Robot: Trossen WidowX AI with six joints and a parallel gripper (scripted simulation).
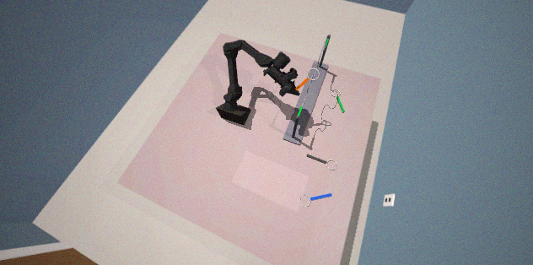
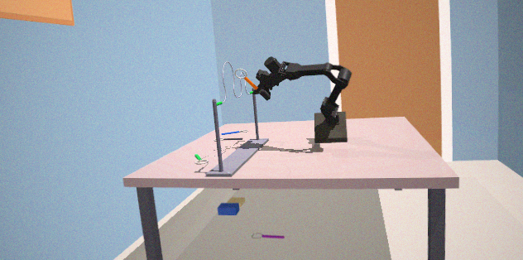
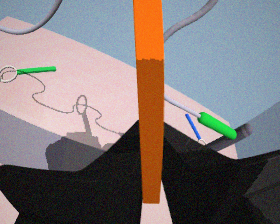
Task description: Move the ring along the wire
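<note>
The orange-handled ring lies 20 mm ahead of my gripper tip, 50 mm to the left of it and 70 mm above it. Round my gripper tip: green-handled ring: 250 mm ahead, 210 mm to the left, 280 mm below; dark-handled ring: 230 mm ahead, 240 mm to the right, 280 mm below; blue-handled ring: 200 mm ahead, 450 mm to the right, 280 mm below.
</note>
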